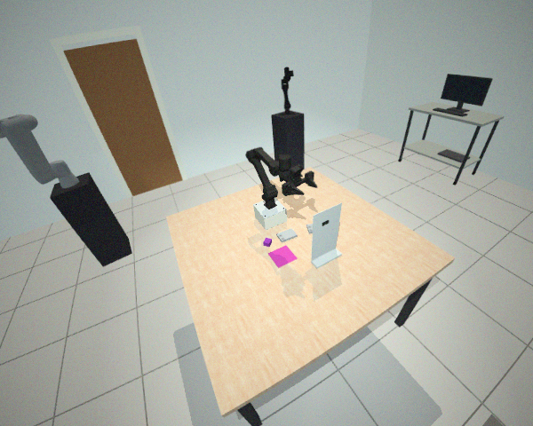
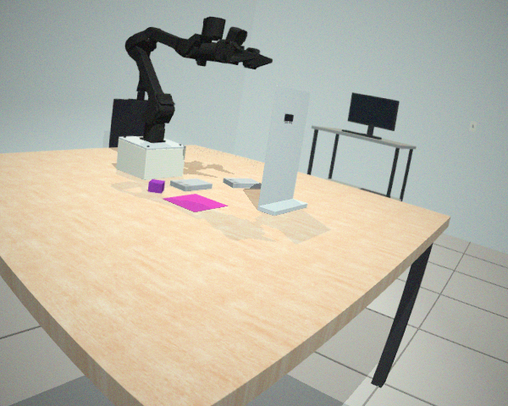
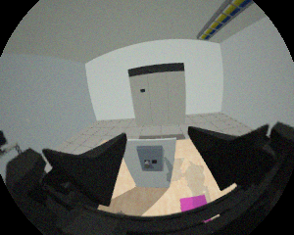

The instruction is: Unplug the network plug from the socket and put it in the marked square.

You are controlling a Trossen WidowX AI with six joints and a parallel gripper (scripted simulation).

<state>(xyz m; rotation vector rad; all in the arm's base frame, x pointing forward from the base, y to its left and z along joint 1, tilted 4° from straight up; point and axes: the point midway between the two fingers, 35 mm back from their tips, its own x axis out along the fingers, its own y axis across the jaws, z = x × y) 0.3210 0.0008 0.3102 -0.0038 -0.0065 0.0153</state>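
My gripper tip is now 15 cm above the network plug, 7 cm short of it and 3 cm to the right of it. The rest, counted from my gripper tip: upright panel: 24 cm below, 9 cm ahead, 2 cm to the left; then magenta marked square: 39 cm below, 15 cm to the right, 6 cm behind.
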